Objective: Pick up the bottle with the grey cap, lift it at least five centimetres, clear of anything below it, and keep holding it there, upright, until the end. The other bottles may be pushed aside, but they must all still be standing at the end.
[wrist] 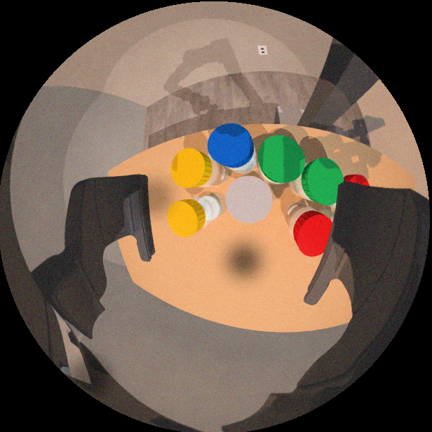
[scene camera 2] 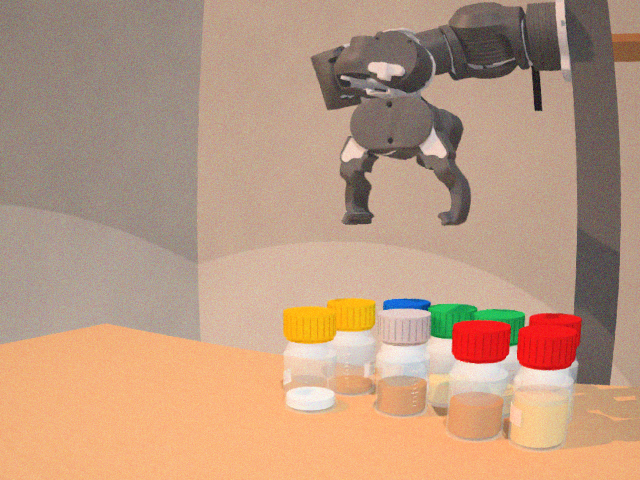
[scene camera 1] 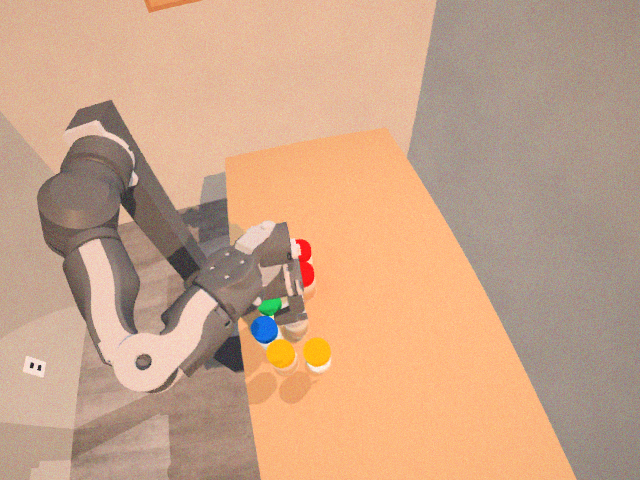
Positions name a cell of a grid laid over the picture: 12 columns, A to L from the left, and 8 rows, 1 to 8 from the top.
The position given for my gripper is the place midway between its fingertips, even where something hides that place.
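I can see my own gripper (scene camera 2: H4), (wrist: G5), (scene camera 1: F5). A grey-capped bottle (scene camera 2: H7), (wrist: G4) is here as well, and so is a blue-capped bottle (wrist: G3). There is a green-capped bottle (scene camera 2: I6), and with it in this scene I see another green-capped bottle (scene camera 2: J6).
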